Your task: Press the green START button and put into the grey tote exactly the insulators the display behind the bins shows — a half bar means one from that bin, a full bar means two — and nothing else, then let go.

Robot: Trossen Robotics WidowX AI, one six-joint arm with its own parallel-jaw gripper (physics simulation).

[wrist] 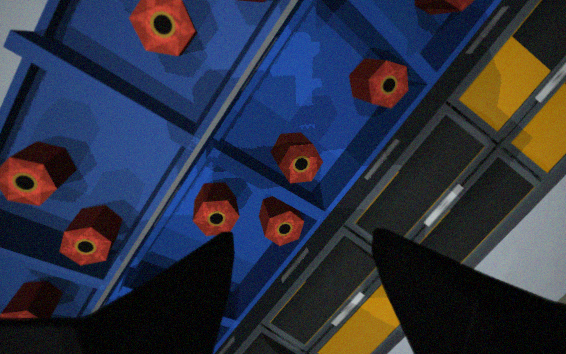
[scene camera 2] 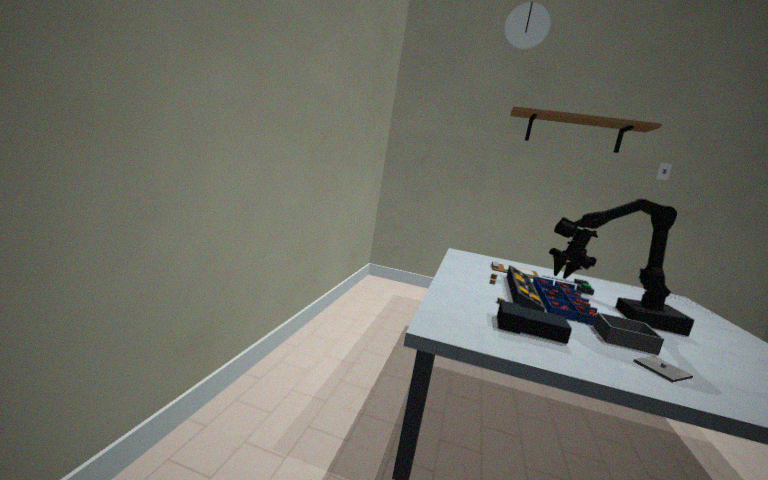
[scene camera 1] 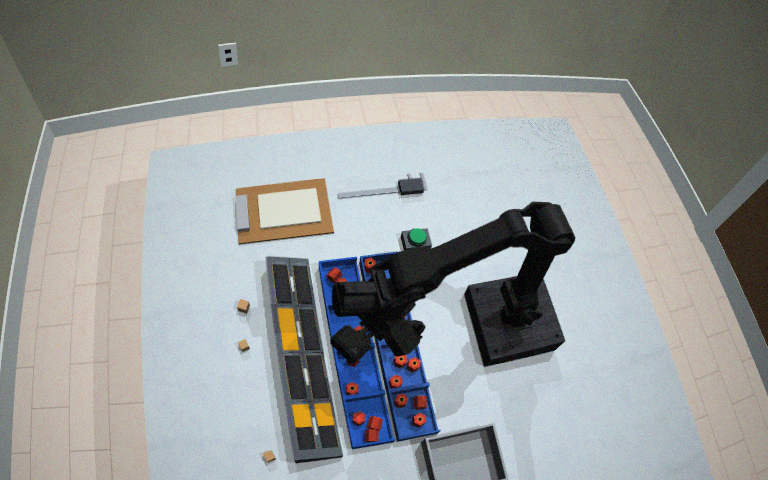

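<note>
The green START button (scene camera 1: 417, 236) (scene camera 2: 585, 285) sits on a dark box behind the bins' far end. The display (scene camera 1: 288, 328) (wrist: 420, 170) shows one full yellow bar in the second section from the top in scene camera 1, and two half bars in the bottom section; the other cells are dark. Red hexagonal insulators (scene camera 1: 352, 388) (wrist: 301, 164) lie in the blue bins (scene camera 1: 365, 406) (wrist: 260, 107). My gripper (scene camera 2: 560, 275) (wrist: 303, 241) is open and empty above the bins, with two insulators beyond its left fingertip in the wrist view. The grey tote (scene camera 1: 498, 452) (scene camera 2: 631, 341) is partly cut off in scene camera 1; its visible floor holds no insulator.
A clipboard (scene camera 1: 288, 208) and a caliper (scene camera 1: 411, 185) lie at the far side. Small wooden cubes (scene camera 1: 242, 305) lie beyond the display. A long black box (scene camera 2: 532, 323) stands near the display's end, and a flat plate (scene camera 2: 663, 369) lies near the tote.
</note>
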